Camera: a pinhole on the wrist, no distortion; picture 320 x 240 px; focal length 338.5 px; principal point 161.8 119.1 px. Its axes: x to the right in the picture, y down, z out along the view. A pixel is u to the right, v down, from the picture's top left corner.
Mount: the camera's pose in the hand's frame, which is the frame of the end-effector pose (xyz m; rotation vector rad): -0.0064 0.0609 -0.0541 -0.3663 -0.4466 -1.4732
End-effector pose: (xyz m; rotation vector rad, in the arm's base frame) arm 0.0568 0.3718 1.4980 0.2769 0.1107 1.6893
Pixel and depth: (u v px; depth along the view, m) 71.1 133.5 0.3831
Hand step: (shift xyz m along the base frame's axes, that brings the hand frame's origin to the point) -0.2707 -0.0861 0.2958
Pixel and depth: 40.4 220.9 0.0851
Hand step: -0.1266 -0.0066 0.0370
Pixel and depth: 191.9 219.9 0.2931
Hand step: -0.1372 0.0168 0.2597
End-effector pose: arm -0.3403 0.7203 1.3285 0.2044 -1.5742 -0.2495
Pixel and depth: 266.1 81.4 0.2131
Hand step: -0.1586 0.1205 -0.0102
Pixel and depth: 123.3 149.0 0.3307
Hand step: -0.2073 0.2556 0.0715
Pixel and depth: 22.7 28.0 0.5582
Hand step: -0.2912 0.5713 -0.0470
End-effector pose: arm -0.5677 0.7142 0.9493 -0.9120 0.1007 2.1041
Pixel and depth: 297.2 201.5 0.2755
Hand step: -0.2341 0.0485 0.1224
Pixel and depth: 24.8 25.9 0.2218
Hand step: -0.1928 -0.1844 0.0648
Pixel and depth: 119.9 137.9 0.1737
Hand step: -0.1647 -0.0844 0.0302
